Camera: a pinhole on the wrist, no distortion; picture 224 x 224 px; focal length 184.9 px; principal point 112.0 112.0 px. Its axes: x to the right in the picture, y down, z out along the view. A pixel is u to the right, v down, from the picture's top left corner.
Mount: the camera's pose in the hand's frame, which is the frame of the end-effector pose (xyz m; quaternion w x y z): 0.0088 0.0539 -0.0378 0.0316 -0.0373 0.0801 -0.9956
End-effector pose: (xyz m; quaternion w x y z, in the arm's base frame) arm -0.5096 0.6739 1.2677 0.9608 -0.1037 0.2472 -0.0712
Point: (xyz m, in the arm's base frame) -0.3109 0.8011 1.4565
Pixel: 92.1 58.5
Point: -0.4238 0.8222 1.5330
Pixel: 173.5 57.4
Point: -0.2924 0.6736 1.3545
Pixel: 17.5 133.8
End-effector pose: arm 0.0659 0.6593 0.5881 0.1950 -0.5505 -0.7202 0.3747
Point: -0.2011 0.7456 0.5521
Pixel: outside the picture
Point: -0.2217 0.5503 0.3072
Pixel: 118.9 98.7
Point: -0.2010 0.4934 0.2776
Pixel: 140.6 85.0
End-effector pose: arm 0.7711 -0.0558 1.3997 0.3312 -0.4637 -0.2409 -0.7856
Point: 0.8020 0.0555 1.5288
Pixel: 74.6 171.7
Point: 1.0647 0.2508 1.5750
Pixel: 143.5 90.6
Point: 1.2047 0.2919 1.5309
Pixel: 173.3 62.3
